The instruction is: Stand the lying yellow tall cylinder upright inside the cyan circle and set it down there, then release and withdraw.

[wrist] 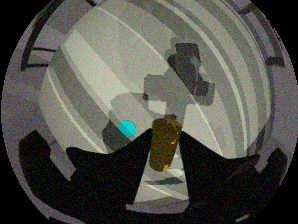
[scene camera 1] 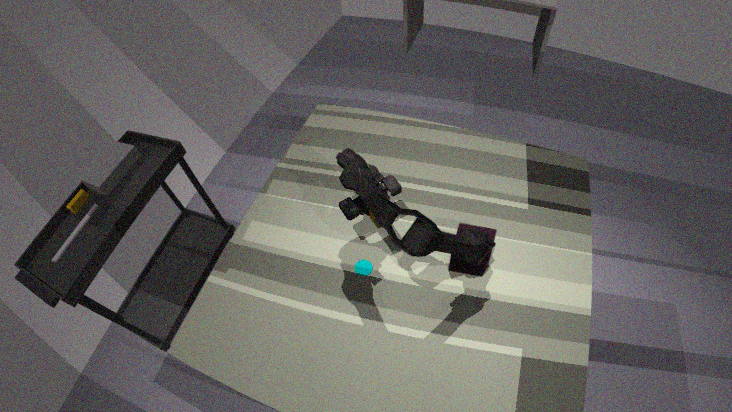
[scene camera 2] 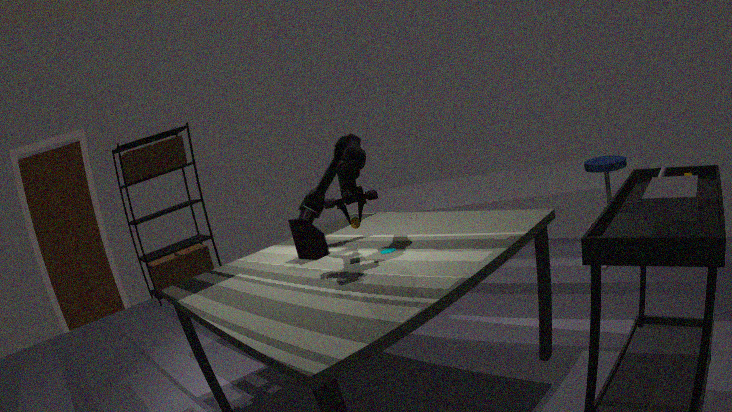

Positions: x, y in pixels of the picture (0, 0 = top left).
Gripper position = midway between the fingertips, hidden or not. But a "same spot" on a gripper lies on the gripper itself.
gripper: wrist; scene camera 1 372, 211; scene camera 2
same spot on gripper: (scene camera 2: 341, 205) = (wrist: 247, 177)
